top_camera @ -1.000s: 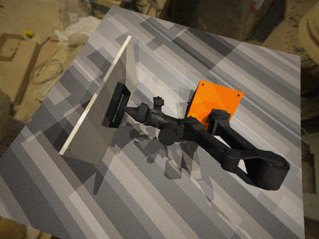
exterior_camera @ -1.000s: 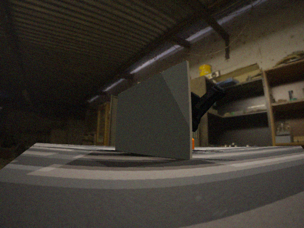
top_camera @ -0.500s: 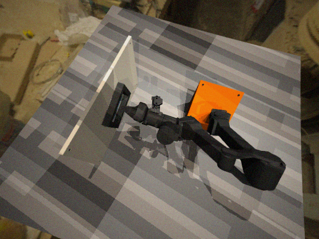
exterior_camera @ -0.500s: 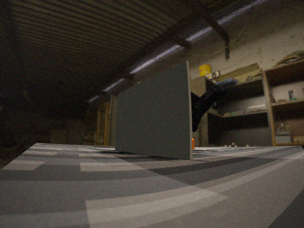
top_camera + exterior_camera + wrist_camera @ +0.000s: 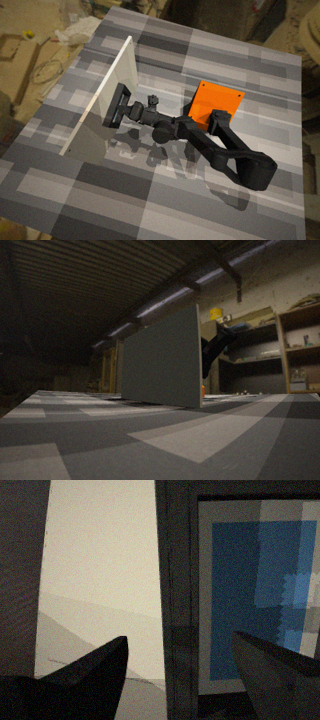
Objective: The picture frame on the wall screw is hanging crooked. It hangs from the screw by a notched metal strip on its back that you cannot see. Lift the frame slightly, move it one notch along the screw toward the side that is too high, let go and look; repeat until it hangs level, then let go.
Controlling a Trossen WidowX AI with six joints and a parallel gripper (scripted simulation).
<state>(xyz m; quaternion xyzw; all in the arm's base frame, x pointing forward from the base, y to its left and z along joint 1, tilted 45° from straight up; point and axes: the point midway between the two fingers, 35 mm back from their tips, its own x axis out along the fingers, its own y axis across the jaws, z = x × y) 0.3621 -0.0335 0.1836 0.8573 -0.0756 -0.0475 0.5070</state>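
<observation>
Right now the picture frame is 30 mm ahead of my gripper tip, 20 mm to the right of it and 50 mm below it. From my gripper tip the other things lie so: grey wall panel (40 mm ahead, 20 mm to the right, 60 mm below).
</observation>
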